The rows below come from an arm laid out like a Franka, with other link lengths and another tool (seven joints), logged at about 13 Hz.
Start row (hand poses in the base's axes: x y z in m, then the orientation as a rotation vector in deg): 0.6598, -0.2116, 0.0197, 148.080, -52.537, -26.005
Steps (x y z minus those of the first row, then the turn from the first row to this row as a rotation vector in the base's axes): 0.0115, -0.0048, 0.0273, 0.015, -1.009, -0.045; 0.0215, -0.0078, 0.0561, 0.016, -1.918, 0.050; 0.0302, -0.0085, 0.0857, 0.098, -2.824, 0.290; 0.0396, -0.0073, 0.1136, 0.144, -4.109, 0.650; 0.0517, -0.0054, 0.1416, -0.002, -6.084, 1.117; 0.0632, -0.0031, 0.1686, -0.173, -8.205, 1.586; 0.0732, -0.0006, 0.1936, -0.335, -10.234, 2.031; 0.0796, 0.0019, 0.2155, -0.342, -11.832, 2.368; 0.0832, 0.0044, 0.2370, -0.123, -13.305, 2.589; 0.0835, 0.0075, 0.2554, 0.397, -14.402, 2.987; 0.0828, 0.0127, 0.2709, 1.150, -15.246, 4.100
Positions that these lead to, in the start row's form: 0.6713, -0.2164, 0.0470, 148.533, -52.934, -24.760; 0.6813, -0.2194, 0.0758, 148.970, -53.109, -23.589; 0.6900, -0.2201, 0.1054, 149.521, -53.086, -22.422; 0.6994, -0.2189, 0.1333, 150.233, -53.022, -20.716; 0.7115, -0.2170, 0.1613, 151.069, -53.025, -17.980; 0.7230, -0.2147, 0.1883, 151.898, -53.057, -15.025; 0.7330, -0.2122, 0.2133, 152.649, -53.075, -12.183; 0.7394, -0.2097, 0.2352, 153.320, -53.098, -9.997; 0.7430, -0.2072, 0.2567, 154.101, -53.234, -8.109; 0.7433, -0.2041, 0.2751, 155.084, -53.014, -6.809; 0.7426, -0.1989, 0.2906, 156.418, -51.727, -5.757
